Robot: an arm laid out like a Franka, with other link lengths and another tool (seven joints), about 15 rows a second.
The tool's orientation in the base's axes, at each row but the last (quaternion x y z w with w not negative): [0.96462 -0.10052 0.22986 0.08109]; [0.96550 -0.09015 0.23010 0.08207]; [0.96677 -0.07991 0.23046 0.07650]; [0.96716 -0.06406 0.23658 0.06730]
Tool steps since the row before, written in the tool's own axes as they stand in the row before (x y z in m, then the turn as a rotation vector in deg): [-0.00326 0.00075 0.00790 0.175 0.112 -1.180]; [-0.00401 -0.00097 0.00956 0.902 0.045 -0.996]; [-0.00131 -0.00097 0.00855 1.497 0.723 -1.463]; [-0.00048 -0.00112 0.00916 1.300 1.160 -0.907]
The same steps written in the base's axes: [0.00035 -0.00182 -0.00838 -0.377 0.103 1.133]; [0.00079 -0.00042 -0.01037 0.354 0.033 1.297]; [0.00274 -0.00048 -0.00825 0.548 -0.614 2.056]; [0.00386 -0.00033 -0.00839 0.556 -1.114 1.519]
